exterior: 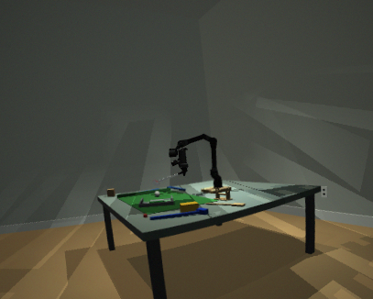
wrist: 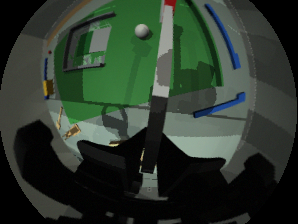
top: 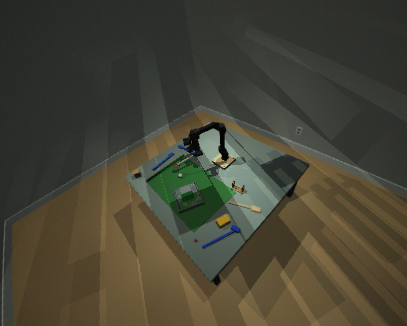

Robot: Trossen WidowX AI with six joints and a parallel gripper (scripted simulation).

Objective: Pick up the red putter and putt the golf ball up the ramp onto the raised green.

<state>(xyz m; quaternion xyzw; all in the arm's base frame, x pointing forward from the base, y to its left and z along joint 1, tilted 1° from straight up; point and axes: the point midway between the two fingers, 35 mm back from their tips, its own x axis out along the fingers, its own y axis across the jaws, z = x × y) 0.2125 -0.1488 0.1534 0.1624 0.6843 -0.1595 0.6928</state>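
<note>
Right now the red putter is 110 mm ahead of my gripper tip and 50 mm to the right of it. Round my gripper tip: white golf ball 230 mm ahead, 120 mm below, 40 mm to the right; then brown cube 490 mm ahead, 430 mm to the right, 110 mm below; then yellow block 570 mm to the left, 320 mm ahead, 120 mm below.
</note>
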